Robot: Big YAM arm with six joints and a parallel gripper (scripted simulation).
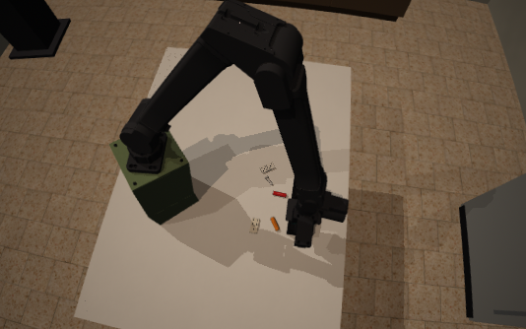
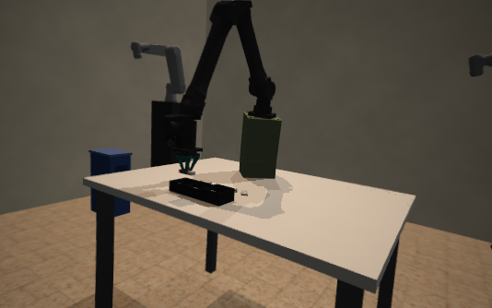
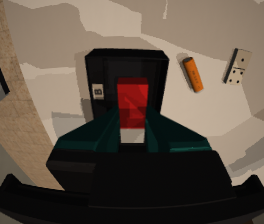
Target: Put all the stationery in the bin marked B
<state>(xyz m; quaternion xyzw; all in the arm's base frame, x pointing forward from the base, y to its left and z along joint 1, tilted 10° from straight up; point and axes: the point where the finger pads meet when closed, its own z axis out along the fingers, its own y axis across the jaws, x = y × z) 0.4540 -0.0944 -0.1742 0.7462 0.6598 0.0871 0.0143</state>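
Now: the orange stick 80 mm behind my hand and 70 mm below it. Also, from my hand: red block 10 mm to the left; then beige tile 150 mm behind, 10 mm to the right, 70 mm below; then row of bins 20 mm ahead, 80 mm to the left, 50 mm below.
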